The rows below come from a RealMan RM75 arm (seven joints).
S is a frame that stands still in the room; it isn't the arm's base.
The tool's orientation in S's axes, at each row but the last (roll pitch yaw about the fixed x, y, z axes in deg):
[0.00 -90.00 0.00]
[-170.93 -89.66 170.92]
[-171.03 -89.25 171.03]
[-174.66 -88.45 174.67]
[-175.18 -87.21 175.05]
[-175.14 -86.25 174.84]
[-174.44 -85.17 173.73]
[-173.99 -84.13 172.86]
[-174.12 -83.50 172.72]
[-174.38 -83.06 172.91]
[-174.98 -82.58 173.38]
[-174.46 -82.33 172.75]
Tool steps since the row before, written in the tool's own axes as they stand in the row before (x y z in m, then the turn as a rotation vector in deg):
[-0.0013 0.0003 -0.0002 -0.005 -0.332 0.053]
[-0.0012 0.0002 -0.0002 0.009 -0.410 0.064]
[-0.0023 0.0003 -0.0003 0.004 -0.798 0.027]
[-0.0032 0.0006 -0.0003 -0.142 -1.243 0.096]
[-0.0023 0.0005 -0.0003 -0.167 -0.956 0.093]
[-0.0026 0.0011 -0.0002 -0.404 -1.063 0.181]
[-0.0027 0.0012 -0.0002 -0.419 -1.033 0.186]
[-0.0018 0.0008 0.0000 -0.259 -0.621 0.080]
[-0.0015 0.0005 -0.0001 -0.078 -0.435 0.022]
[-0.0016 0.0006 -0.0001 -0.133 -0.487 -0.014]
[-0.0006 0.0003 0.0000 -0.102 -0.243 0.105]
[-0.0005 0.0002 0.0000 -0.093 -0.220 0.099]
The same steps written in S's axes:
[0.0002 0.0003 -0.0013 -0.053 -0.332 -0.005]
[0.0002 0.0002 -0.0012 -0.064 -0.410 0.009]
[0.0003 0.0003 -0.0023 -0.027 -0.798 0.005]
[0.0004 0.0006 -0.0032 -0.092 -1.243 -0.141]
[0.0004 0.0005 -0.0023 -0.087 -0.956 -0.167]
[0.0004 0.0011 -0.0026 -0.160 -1.064 -0.409]
[0.0004 0.0012 -0.0027 -0.163 -1.035 -0.425]
[0.0002 0.0008 -0.0018 -0.066 -0.623 -0.259]
[0.0003 0.0005 -0.0015 -0.024 -0.435 -0.075]
[0.0003 0.0006 -0.0016 0.017 -0.489 -0.125]
[0.0001 0.0003 -0.0006 -0.098 -0.242 -0.112]
[0.0001 0.0002 -0.0005 -0.093 -0.219 -0.102]

